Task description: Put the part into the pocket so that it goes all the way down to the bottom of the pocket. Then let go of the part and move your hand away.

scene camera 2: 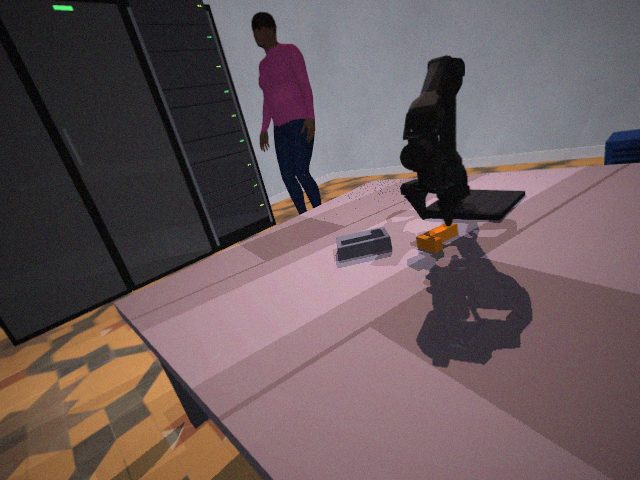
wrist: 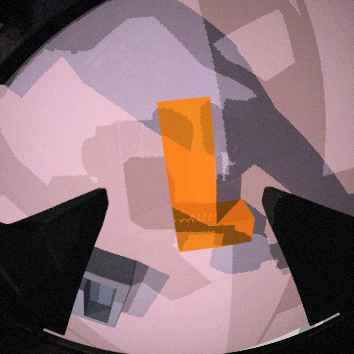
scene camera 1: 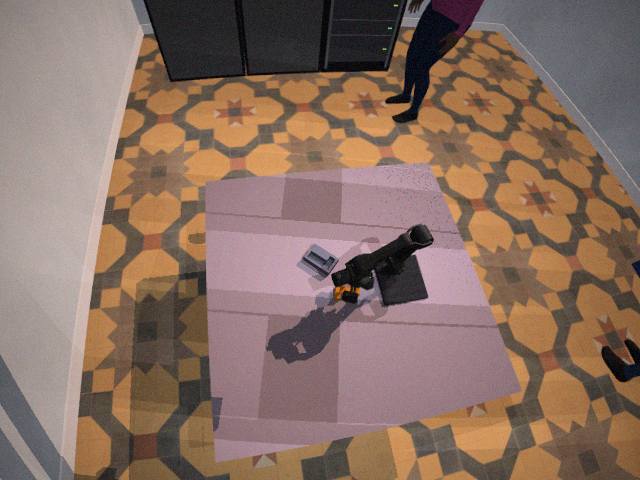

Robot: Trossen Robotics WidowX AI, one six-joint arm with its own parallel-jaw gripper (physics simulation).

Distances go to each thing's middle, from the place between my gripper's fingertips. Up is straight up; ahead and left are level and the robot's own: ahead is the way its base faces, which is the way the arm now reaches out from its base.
My hand is 1 cm short of the orange L-shaped part point(scene camera 2: 432, 240) and 3 cm above it. From my hand the other things lie so: grey pocket block point(wrist: 107, 278) (6 cm ahead, 18 cm to the right, 3 cm below).
